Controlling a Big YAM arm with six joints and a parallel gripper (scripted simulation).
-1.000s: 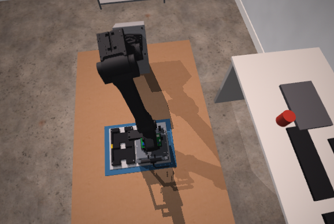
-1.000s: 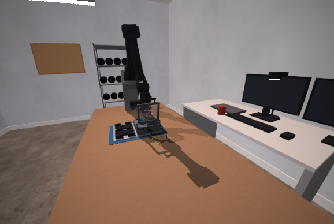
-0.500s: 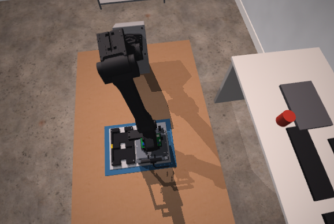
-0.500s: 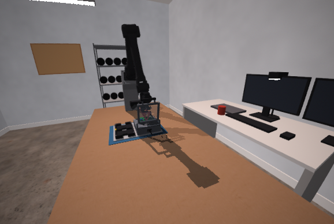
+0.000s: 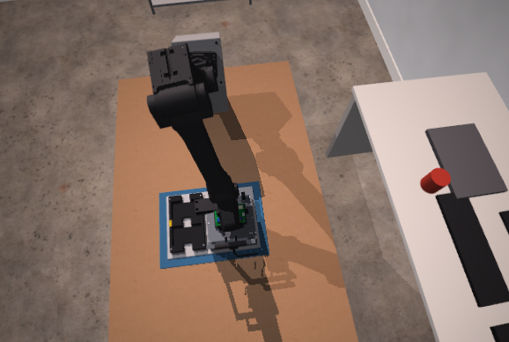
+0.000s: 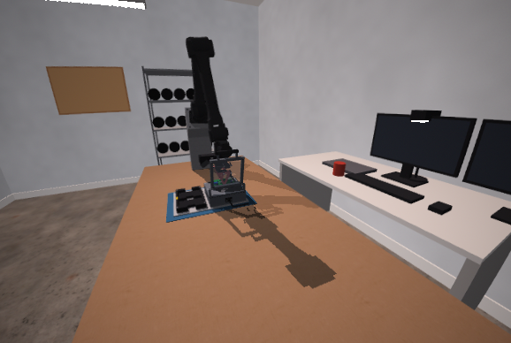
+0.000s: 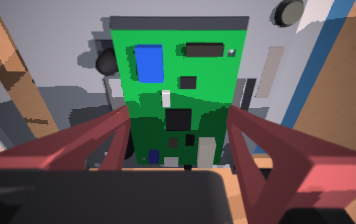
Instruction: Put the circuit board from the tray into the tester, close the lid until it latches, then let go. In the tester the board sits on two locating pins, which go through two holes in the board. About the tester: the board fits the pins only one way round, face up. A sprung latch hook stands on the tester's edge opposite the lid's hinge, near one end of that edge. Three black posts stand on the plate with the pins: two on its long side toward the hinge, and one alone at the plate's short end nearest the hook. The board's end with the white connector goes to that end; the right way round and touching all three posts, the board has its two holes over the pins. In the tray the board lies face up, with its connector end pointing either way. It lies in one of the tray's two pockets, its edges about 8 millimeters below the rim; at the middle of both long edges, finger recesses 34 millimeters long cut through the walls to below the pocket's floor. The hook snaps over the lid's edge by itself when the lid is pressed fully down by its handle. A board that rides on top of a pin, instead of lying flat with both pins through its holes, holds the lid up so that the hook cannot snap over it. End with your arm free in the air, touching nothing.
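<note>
Right now the green circuit board is right at my hand. From my hand the other things lie so: clear lid 12 cm ahead, 10 cm above, 2 cm to the left.
</note>
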